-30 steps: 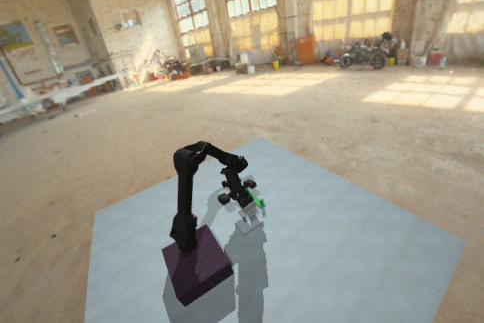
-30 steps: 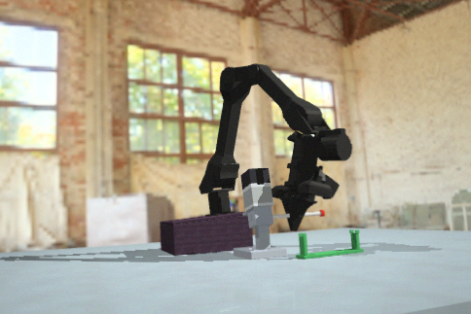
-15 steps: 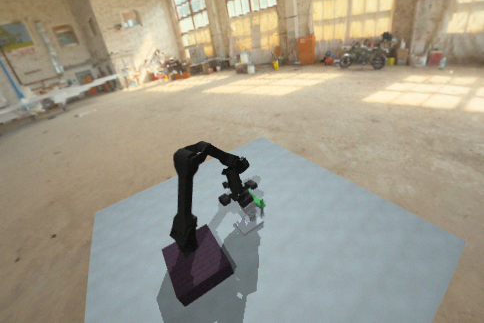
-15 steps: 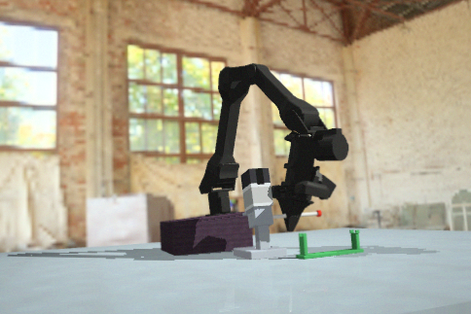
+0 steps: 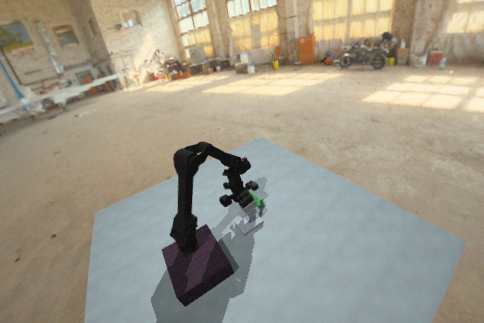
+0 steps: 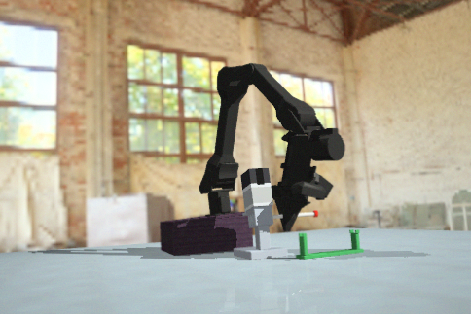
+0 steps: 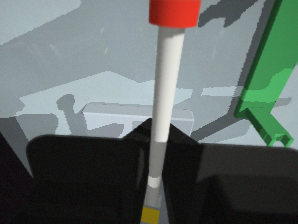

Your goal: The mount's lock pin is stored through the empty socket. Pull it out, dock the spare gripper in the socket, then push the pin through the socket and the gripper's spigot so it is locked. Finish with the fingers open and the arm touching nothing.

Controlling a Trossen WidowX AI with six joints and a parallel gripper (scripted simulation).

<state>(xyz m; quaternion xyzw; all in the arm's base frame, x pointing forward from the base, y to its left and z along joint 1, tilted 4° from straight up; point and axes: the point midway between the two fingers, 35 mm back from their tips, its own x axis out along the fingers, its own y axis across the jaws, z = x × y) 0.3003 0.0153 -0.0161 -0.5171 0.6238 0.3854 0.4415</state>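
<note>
Now: gripper tip 5 cm to the left of the grey mount and 2 cm past it. Also, from my gripper tip: green rack 10 cm ahead, 3 cm to the left, 2 cm below; spare gripper 8 cm above, 6 cm to the right, 2 cm behind.
</note>
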